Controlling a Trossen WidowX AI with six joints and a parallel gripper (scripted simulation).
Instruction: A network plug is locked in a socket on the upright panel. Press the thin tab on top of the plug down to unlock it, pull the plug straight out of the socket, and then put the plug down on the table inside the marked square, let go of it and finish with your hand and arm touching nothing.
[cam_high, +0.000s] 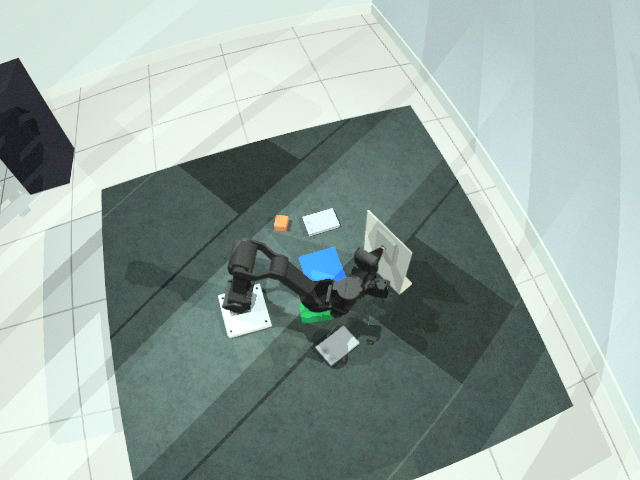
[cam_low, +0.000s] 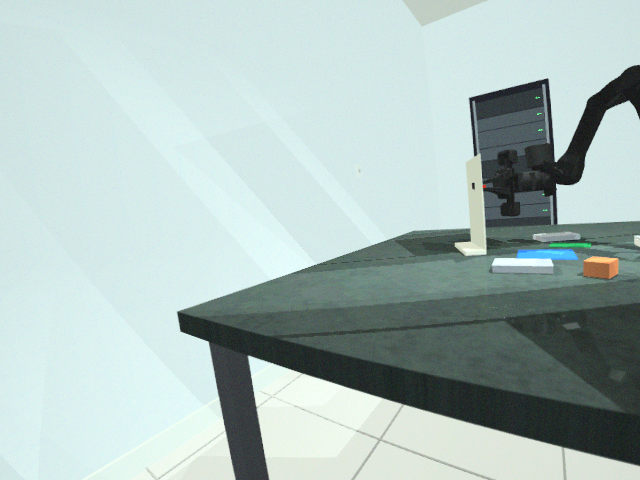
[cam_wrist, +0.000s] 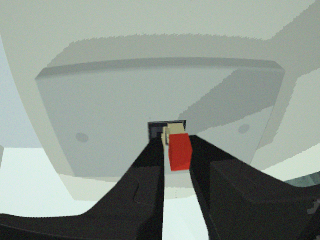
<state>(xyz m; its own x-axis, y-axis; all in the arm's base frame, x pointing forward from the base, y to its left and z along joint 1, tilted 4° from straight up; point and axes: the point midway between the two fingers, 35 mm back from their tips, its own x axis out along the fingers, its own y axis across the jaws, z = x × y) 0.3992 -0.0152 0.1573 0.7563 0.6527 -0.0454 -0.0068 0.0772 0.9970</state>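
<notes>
My gripper tip is now 1 cm short of the red plug. Also, from my gripper tip: green square: 21 cm behind, 6 cm to the right, 18 cm below; blue marked square: 15 cm behind, 8 cm to the left, 18 cm below; white upright panel: 2 cm ahead, 1 cm to the left, 6 cm below.
</notes>
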